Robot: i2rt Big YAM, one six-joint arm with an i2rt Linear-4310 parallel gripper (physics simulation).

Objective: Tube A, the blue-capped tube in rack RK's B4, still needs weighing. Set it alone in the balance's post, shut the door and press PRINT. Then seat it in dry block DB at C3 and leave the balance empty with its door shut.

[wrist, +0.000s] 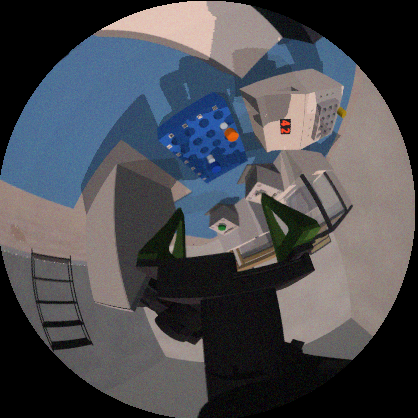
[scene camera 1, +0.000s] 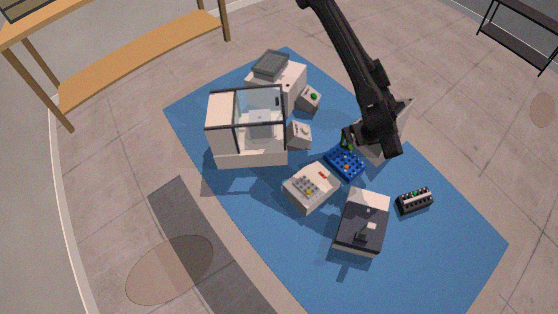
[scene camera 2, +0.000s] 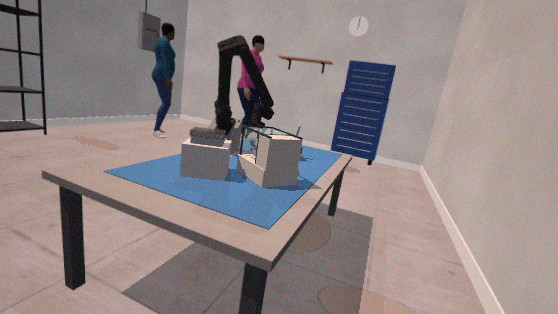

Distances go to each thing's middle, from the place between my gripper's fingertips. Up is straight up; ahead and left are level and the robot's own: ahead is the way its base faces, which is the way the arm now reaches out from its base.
The balance (scene camera 1: 245, 127) is 270 mm to the right of my hand, 200 mm ahead of it and 10 mm above it. Round my hand: grey-topped box (scene camera 2: 206, 154) 400 mm to the right, 30 mm behind, 10 mm below.
